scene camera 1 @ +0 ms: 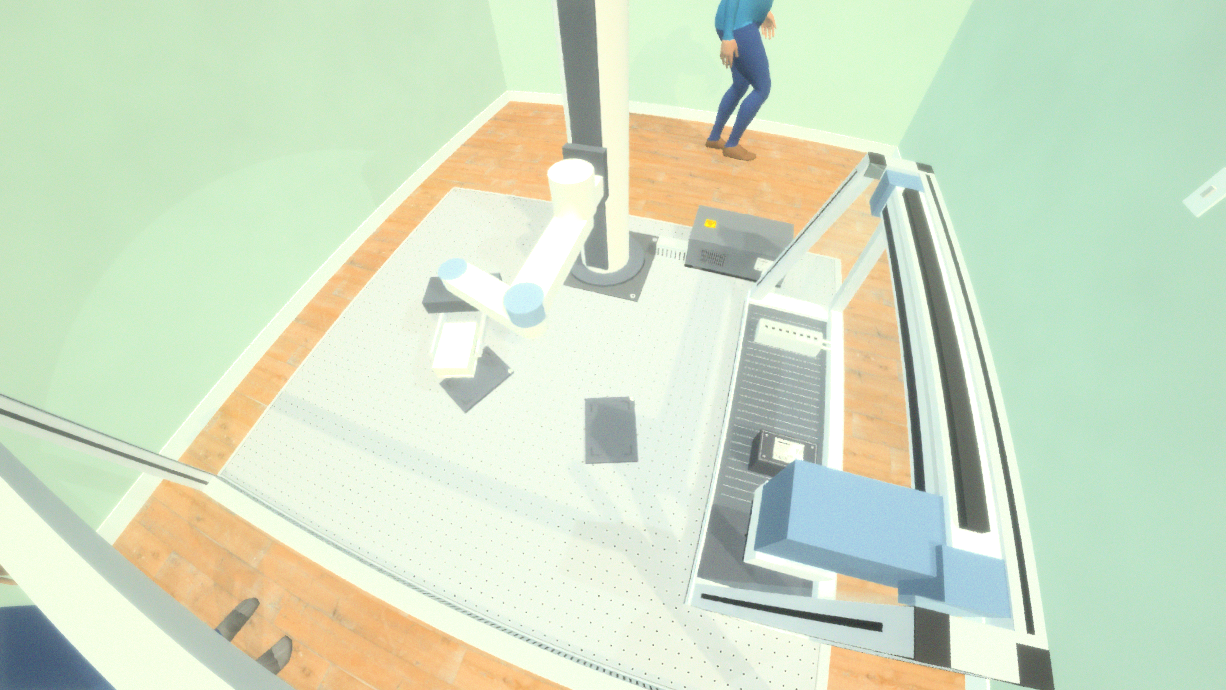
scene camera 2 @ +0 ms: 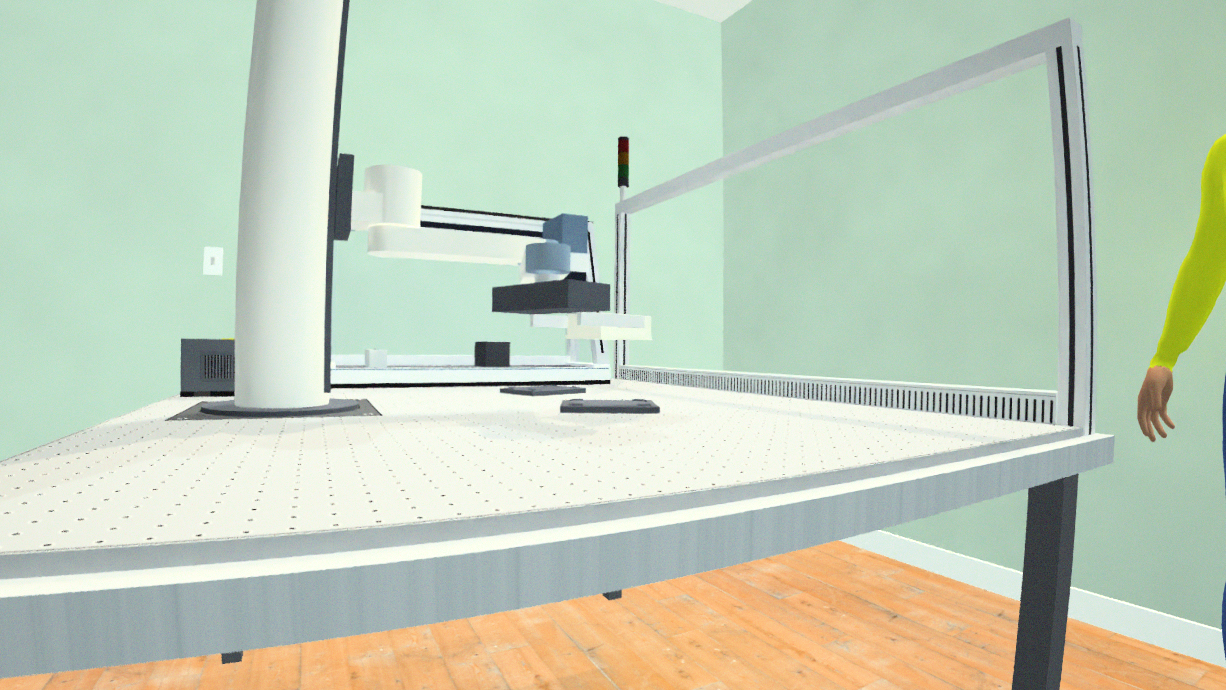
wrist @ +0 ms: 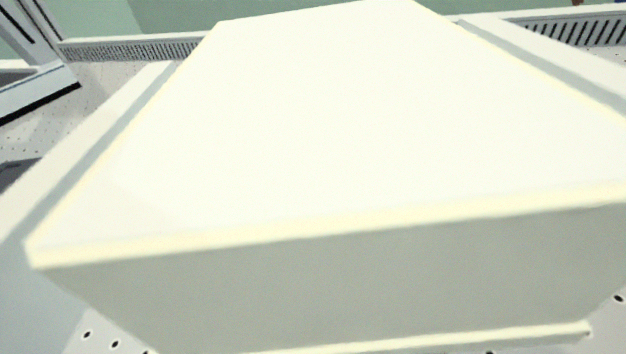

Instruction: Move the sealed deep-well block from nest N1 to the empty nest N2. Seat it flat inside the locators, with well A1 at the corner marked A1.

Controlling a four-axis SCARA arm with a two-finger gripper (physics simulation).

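Seen in the pictures: gripper, fingertip midpoint: (scene camera 1: 455, 355) (scene camera 2: 618, 323) (wrist: 316, 68); arm's base at its link origin: (scene camera 1: 605, 260) (scene camera 2: 282, 415).
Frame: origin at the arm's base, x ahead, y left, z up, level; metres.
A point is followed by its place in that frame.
Note:
The white sealed deep-well block (scene camera 1: 456, 349) {x 0.531, y -0.168, z 0.176 m} (scene camera 2: 645, 334) {x 0.577, y -0.204, z 0.143 m} (wrist: 330, 125) {x 0.481, y -0.192, z 0.176 m} is held level, well above the worktable. My gripper (scene camera 1: 459, 336) {x 0.541, y -0.172, z 0.163 m} (scene camera 2: 607, 322) {x 0.541, y -0.172, z 0.163 m} (wrist: 316, 68) {x 0.541, y -0.172, z 0.163 m} is shut on it, with one pale finger along each long side. In scene camera 1, the block overlaps part of the dark nest N1 (scene camera 1: 482, 385) {x 0.537, y -0.149, z 0.025 m} (scene camera 2: 609, 407) {x 0.493, y -0.233, z 0.023 m}. The dark nest N2 (scene camera 1: 610, 428) {x 0.545, y 0.199, z 0.025 m} (scene camera 2: 542, 390) {x 0.515, y 0.126, z 0.025 m} lies empty, flat on the table, to the right of N1 in scene camera 1. The block's well A1 and the corner marks cannot be made out.
The arm's column (scene camera 1: 614, 171) {x 0.050, y 0.056, z 0.361 m} (scene camera 2: 287, 205) {x 0.004, y -0.075, z 0.336 m} stands behind the nests. A grey control box (scene camera 1: 739, 242) {x -0.063, y 0.395, z 0.128 m} (scene camera 2: 206, 366) {x -0.157, y 0.249, z 0.073 m} is beside it. To the right in scene camera 1, a gantry with a blue head (scene camera 1: 857, 518) {x 0.742, y 0.532, z 0.501 m} spans a long deck carrying a black box (scene camera 1: 783, 451) {x 0.533, y 0.565, z 0.133 m}.

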